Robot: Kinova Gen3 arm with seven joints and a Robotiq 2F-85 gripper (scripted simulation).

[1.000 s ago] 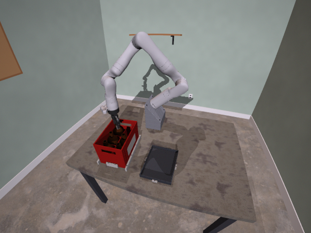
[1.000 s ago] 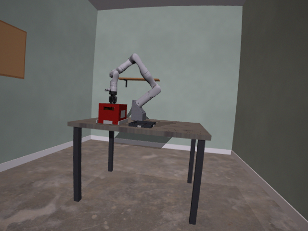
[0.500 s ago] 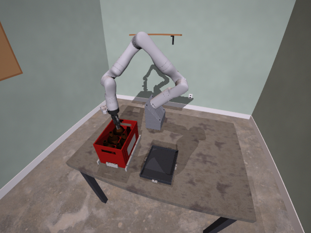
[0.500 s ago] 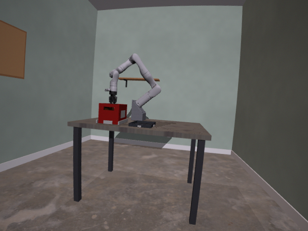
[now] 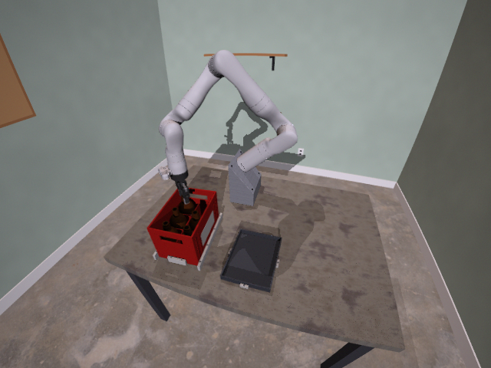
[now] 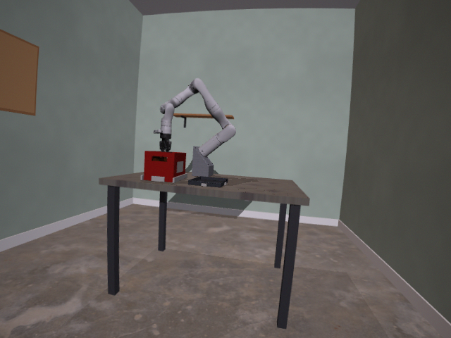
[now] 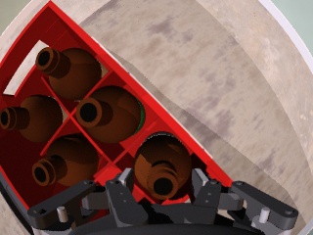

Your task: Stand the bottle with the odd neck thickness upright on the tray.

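My gripper is now 8 cm short of the crate, 7 cm above it and 5 cm to the right of it. Round my hand: dark tray 35 cm to the left, 14 cm below, 11 cm ahead.
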